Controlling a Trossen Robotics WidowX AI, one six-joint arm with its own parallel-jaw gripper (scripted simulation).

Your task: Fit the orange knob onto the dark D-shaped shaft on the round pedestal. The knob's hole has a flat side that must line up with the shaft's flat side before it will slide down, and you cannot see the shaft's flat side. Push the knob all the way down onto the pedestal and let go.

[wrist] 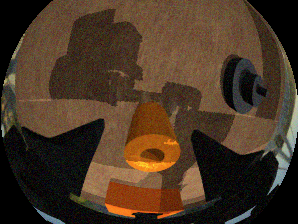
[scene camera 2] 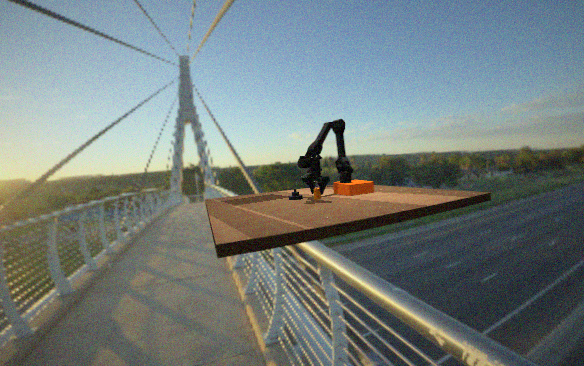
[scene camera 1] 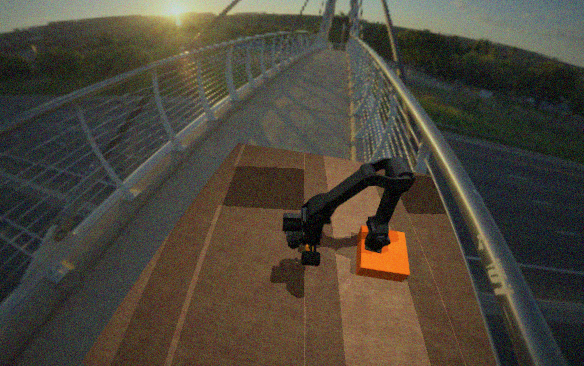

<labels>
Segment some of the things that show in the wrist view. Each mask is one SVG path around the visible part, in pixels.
My gripper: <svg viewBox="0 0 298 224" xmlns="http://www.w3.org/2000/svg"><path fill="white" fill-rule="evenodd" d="M3 137L9 165L25 197L40 212L65 224L225 224L226 221L241 216L255 206L249 217L235 222L250 224L266 208L279 188L279 185L275 185L269 193L271 185L277 179L275 176L279 167L273 152L267 152L261 161L259 159L265 153L265 149L241 156L223 147L212 137L194 129L190 140L201 172L206 202L218 197L222 200L198 212L161 220L112 216L86 208L69 198L71 193L80 197L86 173L105 129L104 119L90 121L88 124L82 124L80 128L53 137L39 135L25 127L21 127L21 136L13 124Z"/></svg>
An orange knob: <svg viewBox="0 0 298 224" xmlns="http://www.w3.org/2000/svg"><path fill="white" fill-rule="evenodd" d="M148 101L148 103L141 104L134 111L132 124L130 124L129 133L126 136L124 156L130 167L136 168L138 171L165 171L166 168L176 164L176 161L180 159L180 143L176 139L176 132L173 131L172 124L170 124L164 107Z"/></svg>
</labels>
